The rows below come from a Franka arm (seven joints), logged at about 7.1 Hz.
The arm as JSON. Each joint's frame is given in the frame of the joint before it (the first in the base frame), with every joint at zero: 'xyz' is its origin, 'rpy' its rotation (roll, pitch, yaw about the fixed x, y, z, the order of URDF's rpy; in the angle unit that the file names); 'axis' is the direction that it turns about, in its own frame. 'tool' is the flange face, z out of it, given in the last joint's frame.
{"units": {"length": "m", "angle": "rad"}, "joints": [
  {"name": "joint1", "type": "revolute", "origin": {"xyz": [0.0, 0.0, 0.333], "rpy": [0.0, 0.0, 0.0]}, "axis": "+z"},
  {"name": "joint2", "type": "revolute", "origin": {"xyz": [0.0, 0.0, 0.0], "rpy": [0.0, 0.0, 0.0]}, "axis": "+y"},
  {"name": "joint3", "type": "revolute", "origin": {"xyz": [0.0, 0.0, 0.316], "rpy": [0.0, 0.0, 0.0]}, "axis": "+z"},
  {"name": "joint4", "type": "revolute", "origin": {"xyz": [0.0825, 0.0, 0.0], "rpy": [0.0, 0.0, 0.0]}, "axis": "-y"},
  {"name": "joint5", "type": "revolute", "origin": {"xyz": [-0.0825, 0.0, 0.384], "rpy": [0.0, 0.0, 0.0]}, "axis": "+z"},
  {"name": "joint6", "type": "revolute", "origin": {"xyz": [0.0, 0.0, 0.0], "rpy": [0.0, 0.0, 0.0]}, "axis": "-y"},
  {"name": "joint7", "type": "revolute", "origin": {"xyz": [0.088, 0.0, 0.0], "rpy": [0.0, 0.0, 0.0]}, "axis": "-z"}
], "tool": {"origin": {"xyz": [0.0, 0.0, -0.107], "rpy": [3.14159, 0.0, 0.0]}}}
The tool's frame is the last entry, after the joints.
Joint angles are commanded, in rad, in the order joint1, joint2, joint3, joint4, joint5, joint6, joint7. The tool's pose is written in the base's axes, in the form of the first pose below.
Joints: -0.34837, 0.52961, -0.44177, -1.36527, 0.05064, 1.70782, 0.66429
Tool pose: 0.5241 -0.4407 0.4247 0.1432 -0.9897 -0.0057 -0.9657 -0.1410 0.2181
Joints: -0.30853, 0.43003, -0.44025, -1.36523, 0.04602, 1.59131, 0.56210
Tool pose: 0.5189 -0.4074 0.4794 0.2651 -0.9618 -0.0676 -0.9409 -0.2734 0.1998
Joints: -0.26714, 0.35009, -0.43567, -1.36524, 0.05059, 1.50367, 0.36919
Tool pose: 0.5156 -0.3735 0.5215 0.4731 -0.8710 -0.1325 -0.8585 -0.4895 0.1530
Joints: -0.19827, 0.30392, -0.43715, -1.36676, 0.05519, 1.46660, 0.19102
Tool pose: 0.5269 -0.3332 0.5456 0.6682 -0.7270 -0.1584 -0.7209 -0.6852 0.1039
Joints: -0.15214, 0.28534, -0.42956, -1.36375, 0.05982, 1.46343, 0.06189
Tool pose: 0.5401 -0.3038 0.5570 0.7915 -0.5910 -0.1558 -0.5884 -0.8058 0.0675
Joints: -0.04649, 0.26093, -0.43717, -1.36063, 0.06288, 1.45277, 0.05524
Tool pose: 0.5609 -0.2476 0.5722 0.8517 -0.5046 -0.1416 -0.5022 -0.8630 0.0545
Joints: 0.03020, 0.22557, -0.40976, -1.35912, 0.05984, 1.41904, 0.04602
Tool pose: 0.5709 -0.1894 0.5891 0.9030 -0.4042 -0.1454 -0.4034 -0.9143 0.0361
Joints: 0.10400, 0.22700, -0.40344, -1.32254, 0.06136, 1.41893, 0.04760
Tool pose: 0.5861 -0.1422 0.6046 0.9373 -0.3302 -0.1114 -0.3287 -0.9439 0.0325
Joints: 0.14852, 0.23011, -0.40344, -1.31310, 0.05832, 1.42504, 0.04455
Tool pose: 0.5935 -0.1160 0.6076 0.9534 -0.2851 -0.0987 -0.2830 -0.9585 0.0358
